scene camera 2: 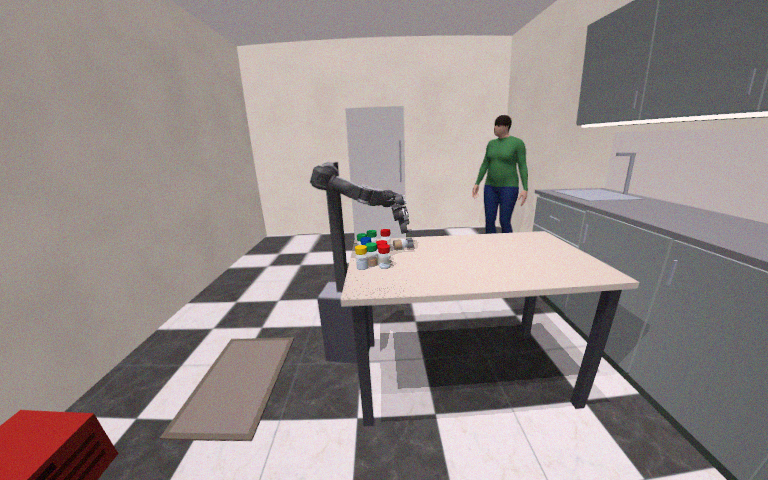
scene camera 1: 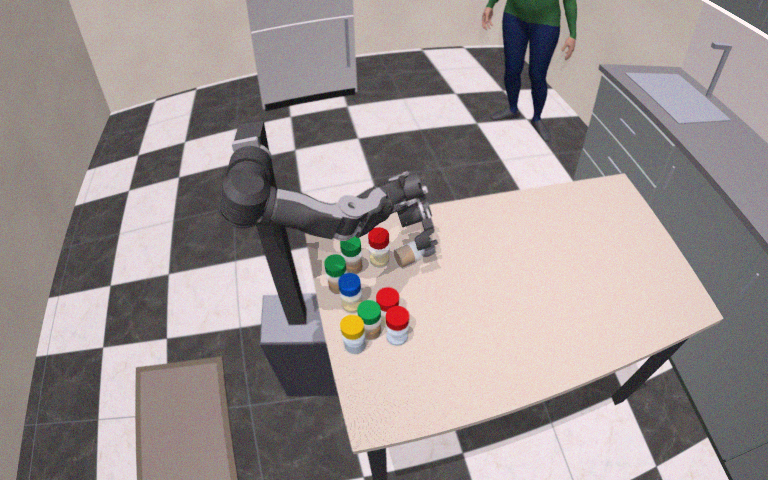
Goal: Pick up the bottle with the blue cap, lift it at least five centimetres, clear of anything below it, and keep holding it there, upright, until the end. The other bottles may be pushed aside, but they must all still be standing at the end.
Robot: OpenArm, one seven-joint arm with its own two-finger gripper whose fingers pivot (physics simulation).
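Observation:
The bottle with the blue cap point(scene camera 1: 350, 293) point(scene camera 2: 365, 241) stands upright among the other bottles near the table's left edge. Its lower part is hidden in scene camera 2. A bottle with brown contents point(scene camera 1: 405, 255) point(scene camera 2: 398, 244) lies on its side right of the back red-capped bottle point(scene camera 1: 378, 246) point(scene camera 2: 385, 233); its cap cannot be made out. My gripper point(scene camera 1: 428, 247) point(scene camera 2: 405, 230) is open, low at the right end of the lying bottle, away from the blue-capped one. Its fingers partly hide that end, and I cannot tell whether they touch it.
Green-capped bottles point(scene camera 1: 335, 272) point(scene camera 1: 350, 253) stand behind the blue-capped one. A green-capped point(scene camera 1: 369, 318), a yellow-capped point(scene camera 1: 352, 333) point(scene camera 2: 361, 257) and two red-capped bottles point(scene camera 1: 387, 298) point(scene camera 1: 397, 324) stand in front and right. The table point(scene camera 1: 538, 271) point(scene camera 2: 498, 263) extends right. A person point(scene camera 1: 529, 50) point(scene camera 2: 502, 164) stands behind.

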